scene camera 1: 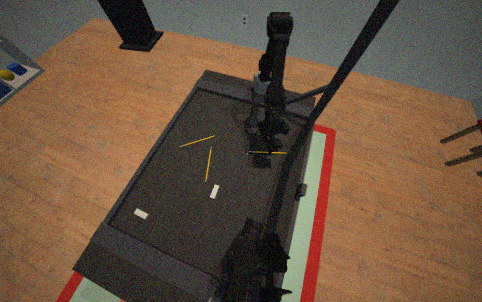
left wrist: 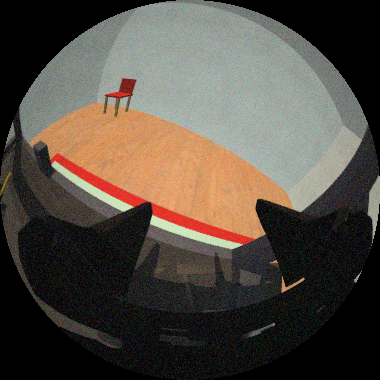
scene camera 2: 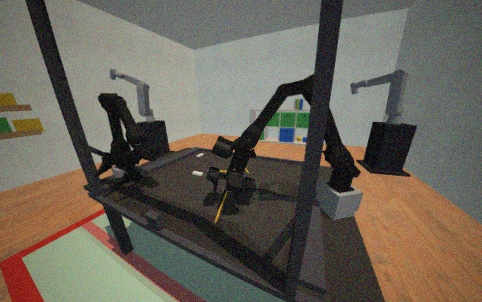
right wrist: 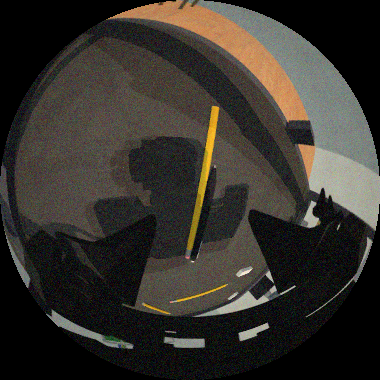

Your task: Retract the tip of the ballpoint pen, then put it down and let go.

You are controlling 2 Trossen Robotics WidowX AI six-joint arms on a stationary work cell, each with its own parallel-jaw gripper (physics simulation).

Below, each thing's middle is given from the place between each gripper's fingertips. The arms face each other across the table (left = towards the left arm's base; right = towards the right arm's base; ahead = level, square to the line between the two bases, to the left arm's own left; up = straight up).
Right now my left hand is 45 cm to the left of the ballpoint pen [right wrist: 211, 180], 16 cm short of it and 9 cm above it.
I see the ballpoint pen 30 mm to the left of my right hand, 30 mm below it and 30 mm ahead of it.
